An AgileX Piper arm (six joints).
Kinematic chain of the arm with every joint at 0, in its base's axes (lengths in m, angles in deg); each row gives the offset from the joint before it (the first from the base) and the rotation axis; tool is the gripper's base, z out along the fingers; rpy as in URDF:
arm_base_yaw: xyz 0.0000 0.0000 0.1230 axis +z
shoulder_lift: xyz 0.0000 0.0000 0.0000 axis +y
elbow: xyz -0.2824 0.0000 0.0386 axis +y
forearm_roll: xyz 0.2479 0.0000 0.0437 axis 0.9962 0 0.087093
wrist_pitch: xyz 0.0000 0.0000 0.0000 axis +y
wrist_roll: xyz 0.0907 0.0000 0.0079 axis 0.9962 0 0.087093
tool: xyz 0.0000 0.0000 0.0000 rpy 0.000 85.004 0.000
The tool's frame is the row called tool.
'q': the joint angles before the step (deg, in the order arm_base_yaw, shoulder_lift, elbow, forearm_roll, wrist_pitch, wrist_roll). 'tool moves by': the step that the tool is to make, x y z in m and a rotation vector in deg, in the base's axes. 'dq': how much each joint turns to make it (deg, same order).
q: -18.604 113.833 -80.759 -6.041 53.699 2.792
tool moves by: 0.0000 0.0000 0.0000 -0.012 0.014 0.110
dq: 0.000 0.000 0.000 0.000 0.000 -0.112
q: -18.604 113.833 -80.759 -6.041 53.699 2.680
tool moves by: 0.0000 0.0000 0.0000 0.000 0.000 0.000
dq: 0.000 0.000 0.000 0.000 0.000 0.000
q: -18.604 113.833 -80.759 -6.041 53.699 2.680
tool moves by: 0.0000 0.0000 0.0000 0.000 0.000 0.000
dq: 0.000 0.000 0.000 0.000 0.000 0.000
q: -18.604 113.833 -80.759 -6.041 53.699 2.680
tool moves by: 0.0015 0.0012 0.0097 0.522 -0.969 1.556
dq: -0.003 -0.799 -1.057 1.340 0.936 -2.282
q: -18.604 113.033 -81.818 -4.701 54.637 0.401
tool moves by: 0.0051 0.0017 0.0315 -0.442 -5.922 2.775
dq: 0.004 -2.870 -2.578 2.466 -0.496 -3.815
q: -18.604 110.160 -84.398 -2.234 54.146 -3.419
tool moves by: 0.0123 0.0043 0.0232 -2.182 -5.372 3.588
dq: 1.028 -0.694 -3.695 0.468 -1.474 -2.799
